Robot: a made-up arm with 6 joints.
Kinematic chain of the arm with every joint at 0, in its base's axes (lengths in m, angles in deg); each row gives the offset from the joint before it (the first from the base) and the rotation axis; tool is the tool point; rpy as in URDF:
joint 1: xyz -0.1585 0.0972 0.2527 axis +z
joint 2: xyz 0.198 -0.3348 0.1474 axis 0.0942 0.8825 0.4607
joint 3: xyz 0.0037 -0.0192 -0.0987 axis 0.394 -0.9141 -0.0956
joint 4: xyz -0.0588 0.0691 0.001 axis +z
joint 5: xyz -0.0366 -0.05 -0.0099 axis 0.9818 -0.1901 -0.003
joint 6: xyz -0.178 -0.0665 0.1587 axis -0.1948 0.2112 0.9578
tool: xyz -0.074 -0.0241 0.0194 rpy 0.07 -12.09 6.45
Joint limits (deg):
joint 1: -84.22..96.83
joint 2: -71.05..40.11
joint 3: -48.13..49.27
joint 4: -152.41..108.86
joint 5: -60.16..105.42
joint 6: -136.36..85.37
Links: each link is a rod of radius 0.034 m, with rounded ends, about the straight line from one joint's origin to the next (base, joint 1, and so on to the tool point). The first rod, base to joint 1, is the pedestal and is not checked.
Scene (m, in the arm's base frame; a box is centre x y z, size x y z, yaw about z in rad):
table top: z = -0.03
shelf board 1: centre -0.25 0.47 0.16 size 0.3 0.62 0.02 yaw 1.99
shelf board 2: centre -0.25 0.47 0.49 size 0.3 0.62 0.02 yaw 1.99
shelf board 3: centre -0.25 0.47 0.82 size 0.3 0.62 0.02 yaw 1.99
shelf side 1: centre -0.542 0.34 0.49 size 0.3 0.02 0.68 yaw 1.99
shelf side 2: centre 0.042 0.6 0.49 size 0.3 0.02 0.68 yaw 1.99
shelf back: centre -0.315 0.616 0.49 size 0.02 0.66 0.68 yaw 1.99
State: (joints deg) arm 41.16 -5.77 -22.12 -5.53 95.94 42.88
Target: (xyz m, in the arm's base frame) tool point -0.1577 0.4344 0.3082
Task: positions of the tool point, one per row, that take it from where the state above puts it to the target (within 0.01 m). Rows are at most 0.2 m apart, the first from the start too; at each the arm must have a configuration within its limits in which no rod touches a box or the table.
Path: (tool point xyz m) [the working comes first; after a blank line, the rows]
Joints at the target: 77.80 -71.05 -41.27 -102.93 29.99 22.39
Straight joint move there: clear.

1: -0.0061 -0.2981 0.2175
2: -0.0491 -0.2173 0.2080
3: -0.0943 -0.1122 0.1948
4: -0.1332 0.0152 0.1879
5: -0.1592 0.1576 0.1991
6: -0.1680 0.3025 0.2379
7: -0.1577 0.4344 0.3082

